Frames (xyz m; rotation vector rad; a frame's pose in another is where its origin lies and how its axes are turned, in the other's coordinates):
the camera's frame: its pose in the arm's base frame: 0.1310 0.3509 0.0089 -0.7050 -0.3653 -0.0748
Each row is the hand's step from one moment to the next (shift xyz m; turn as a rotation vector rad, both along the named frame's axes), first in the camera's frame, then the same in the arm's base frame.
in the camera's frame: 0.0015 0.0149 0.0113 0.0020 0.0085 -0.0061
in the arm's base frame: 0.0008 0.0187 -0.0008 0.0053 0.0026 -0.0088
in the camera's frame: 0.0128 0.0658 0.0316 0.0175 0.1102 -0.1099
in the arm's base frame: 0.0148 0.0712 -0.0141 0.0705 0.0140 -0.1392
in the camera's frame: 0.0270 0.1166 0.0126 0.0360 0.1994 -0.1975
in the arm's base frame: 0.0435 0.0984 -0.0539 0.1312 0.0264 -0.2493
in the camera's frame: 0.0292 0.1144 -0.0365 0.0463 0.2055 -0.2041
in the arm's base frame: 0.0600 0.0652 -0.0862 0.1439 0.0273 -0.2541
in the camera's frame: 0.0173 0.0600 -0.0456 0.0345 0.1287 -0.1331
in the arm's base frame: 0.0413 0.0172 -0.0630 0.0969 0.0140 -0.1609
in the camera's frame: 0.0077 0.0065 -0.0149 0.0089 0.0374 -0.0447
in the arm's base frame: 0.0129 -0.0042 -0.0118 0.0289 0.0001 -0.0514
